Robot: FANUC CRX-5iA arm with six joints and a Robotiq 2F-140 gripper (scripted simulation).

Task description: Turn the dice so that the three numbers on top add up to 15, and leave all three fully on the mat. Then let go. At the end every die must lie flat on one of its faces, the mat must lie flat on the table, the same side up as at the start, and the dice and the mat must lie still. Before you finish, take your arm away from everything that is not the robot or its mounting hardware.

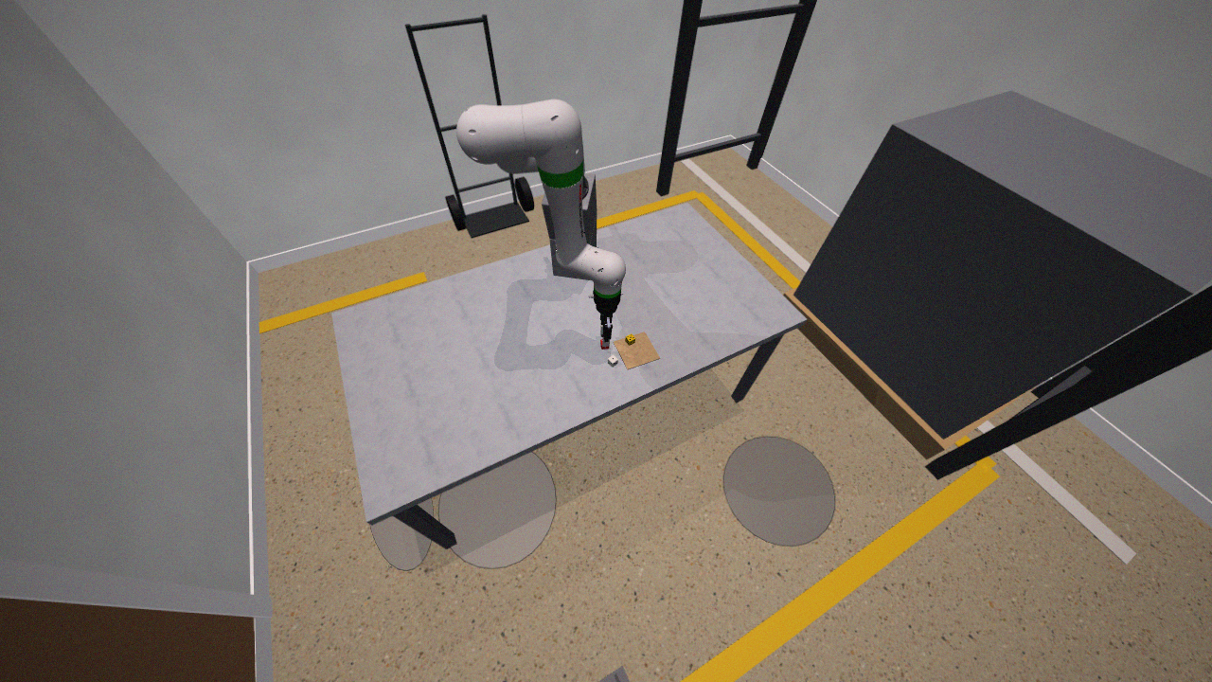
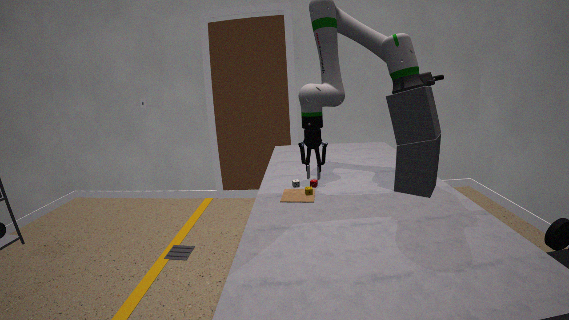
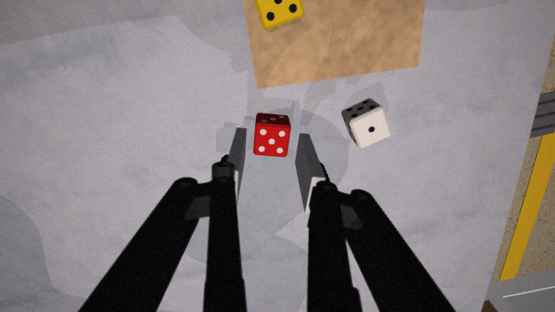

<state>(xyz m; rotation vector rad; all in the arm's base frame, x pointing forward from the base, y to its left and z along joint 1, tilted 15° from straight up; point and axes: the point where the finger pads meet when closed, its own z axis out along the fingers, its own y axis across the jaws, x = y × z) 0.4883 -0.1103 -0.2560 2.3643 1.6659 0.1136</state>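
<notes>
The red die lies 6 cm below my hand. Round my hand: tan mat 8 cm ahead, 10 cm to the left, 7 cm below; yellow die 3 cm ahead, 10 cm to the left, 5 cm below; white die 8 cm ahead, 1 cm to the right, 6 cm below.
</notes>
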